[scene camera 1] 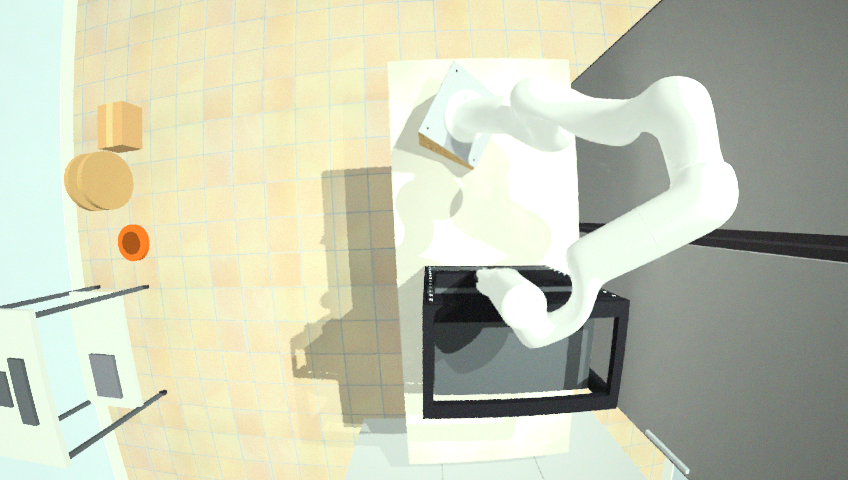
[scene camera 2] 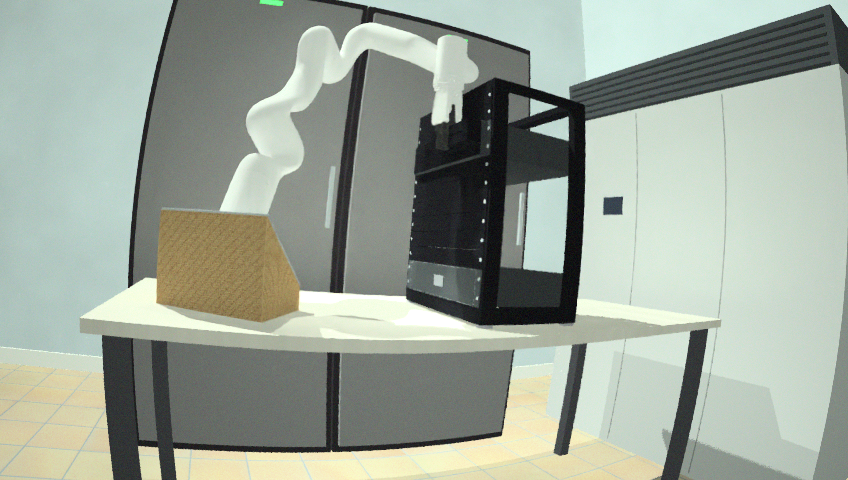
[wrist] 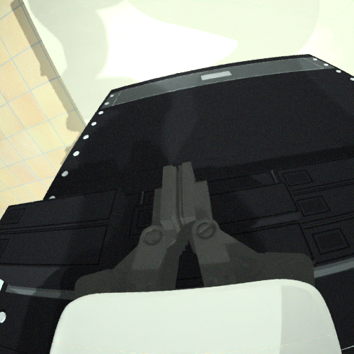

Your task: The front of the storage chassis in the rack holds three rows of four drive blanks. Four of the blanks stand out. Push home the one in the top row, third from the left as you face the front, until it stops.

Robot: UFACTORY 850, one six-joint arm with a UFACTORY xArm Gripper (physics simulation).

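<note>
The black storage chassis (scene camera 2: pixel 425 159) sits high in the rack (scene camera 1: pixel 620 356) (scene camera 2: pixel 496 208). In the wrist view, dark blanks show on both sides of my gripper (scene camera 2: pixel 441 147) (wrist: pixel 178 166), which is shut and empty. It points down at the chassis front; its fingers cover much of the third column from the left, and the top-row blank there is largely hidden. I cannot tell whether the fingertips touch it. In the second column, a middle-row blank (wrist: pixel 255 204) appears to stand out. Blanks in the rightmost column (wrist: pixel 60 211) also appear proud. The leftmost column shows square-marked blanks (wrist: pixel 330 240).
Below the chassis is a dark front panel, then a grey panel (scene camera 2: pixel 446 282) (wrist: pixel 165 86) with a light label. The rack stands on the white table (scene camera 1: pixel 398 440) (scene camera 2: pixel 642 315). The arm's wooden base block (scene camera 2: pixel 211 264) stands before it. Tall grey cabinets (scene camera 1: pixel 743 333) (scene camera 2: pixel 249 148) flank the table.
</note>
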